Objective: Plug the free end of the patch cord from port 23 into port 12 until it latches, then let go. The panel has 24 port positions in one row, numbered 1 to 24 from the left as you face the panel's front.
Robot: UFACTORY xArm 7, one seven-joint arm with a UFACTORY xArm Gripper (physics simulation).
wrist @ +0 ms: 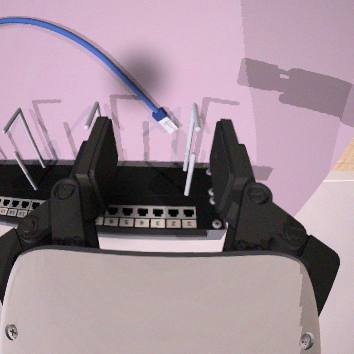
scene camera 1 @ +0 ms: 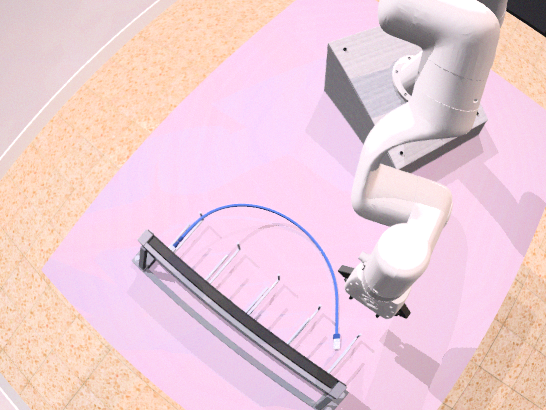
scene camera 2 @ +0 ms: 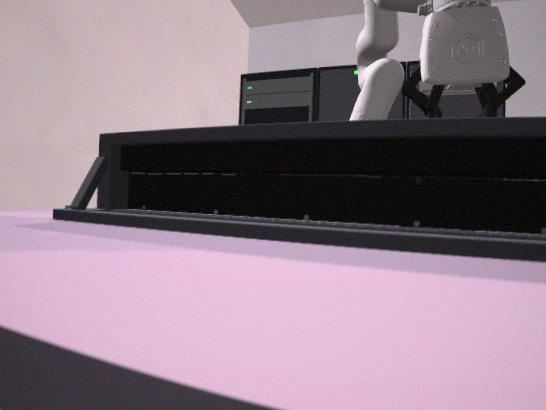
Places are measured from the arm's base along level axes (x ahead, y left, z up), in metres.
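Pixels of known places: gripper, between the fingertips: (wrist: 163, 136) (scene camera 1: 368, 301).
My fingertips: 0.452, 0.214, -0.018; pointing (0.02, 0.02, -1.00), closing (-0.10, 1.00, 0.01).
Ahead of a thing's pixels: the offset from my fingertips to its top centre, as dx, dy, dz. "*": to the spot under its first point.
The blue patch cord (scene camera 1: 300, 226) (wrist: 95, 50) arcs behind the panel. Its free plug @[* +0.078, +0.009, -0.106] (scene camera 1: 336, 342) (wrist: 166, 121), clear with a blue boot, is unplugged near the low-number end. Its other end @[+0.148, -0.343, -0.034] (scene camera 1: 178, 242) is at the panel's opposite end. The dark panel @[+0.143, -0.161, -0.015] (scene camera 1: 240, 312) (scene camera 2: 320, 128) (wrist: 150, 195) shows a row of ports in the wrist view; the left finger hides part of it, and I cannot tell port 12 for certain. My gripper (scene camera 1: 375, 291) (scene camera 2: 462, 107) (wrist: 163, 136) is open and empty. The plug appears between its fingers in the wrist view, but lies beyond them, not gripped.
Thin grey cable-guide rods (scene camera 1: 264, 296) (wrist: 193, 145) stick out behind the panel, one beside the free plug. The robot's grey base block (scene camera 1: 350, 85) stands at the upper right of scene camera 1. Dark equipment racks (scene camera 2: 280, 86) stand in the background.
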